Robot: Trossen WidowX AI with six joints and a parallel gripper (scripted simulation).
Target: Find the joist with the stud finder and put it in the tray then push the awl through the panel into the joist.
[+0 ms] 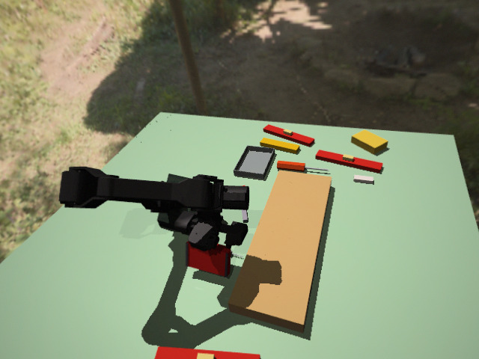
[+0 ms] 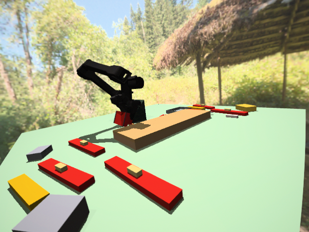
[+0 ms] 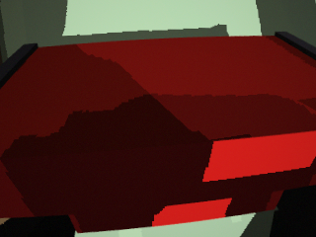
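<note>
The awl is 1 cm ahead of my gripper tip, 3 cm to the left of it and 4 cm below it. The rest, counted from my gripper tip: tray 9 cm behind, 45 cm to the left, 4 cm below; red stud finder 2 cm ahead; grey block 6 cm ahead, 39 cm to the right, 4 cm below.
</note>
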